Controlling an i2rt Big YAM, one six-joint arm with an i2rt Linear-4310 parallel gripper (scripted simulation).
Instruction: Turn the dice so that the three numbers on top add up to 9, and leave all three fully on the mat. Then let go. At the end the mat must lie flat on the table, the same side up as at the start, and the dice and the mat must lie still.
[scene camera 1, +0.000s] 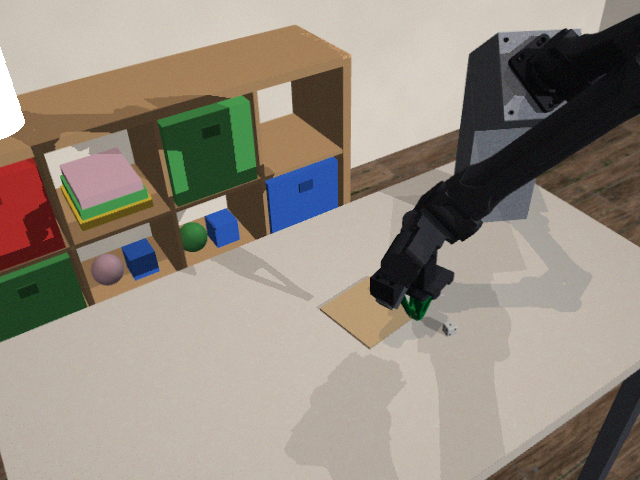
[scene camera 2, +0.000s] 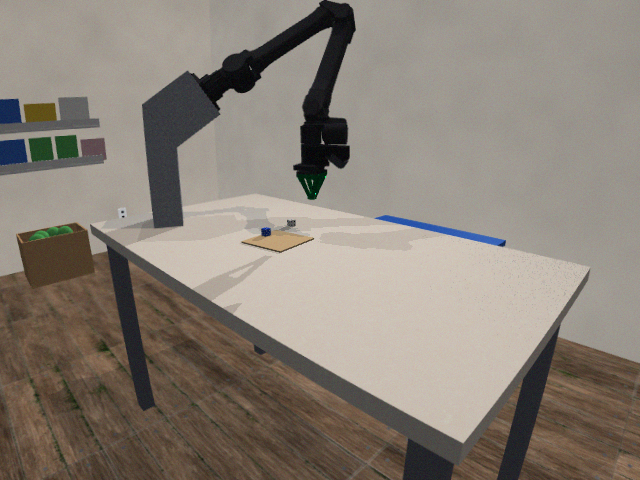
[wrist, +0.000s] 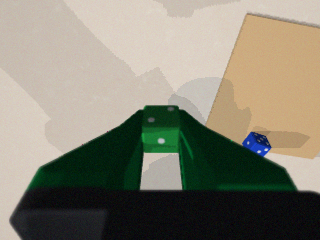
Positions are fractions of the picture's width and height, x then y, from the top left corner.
Observation:
I see my gripper (scene camera 1: 0.65, 0.66), a green die (wrist: 0.50, 0.53) and a tan mat (scene camera 1: 0.56, 0.65).
The tan mat shows as well in scene camera 2 (scene camera 2: 0.44, 0.50) and in the wrist view (wrist: 0.82, 0.38). My gripper is seen too in scene camera 2 (scene camera 2: 0.49, 0.41) and in the wrist view (wrist: 0.50, 0.49).

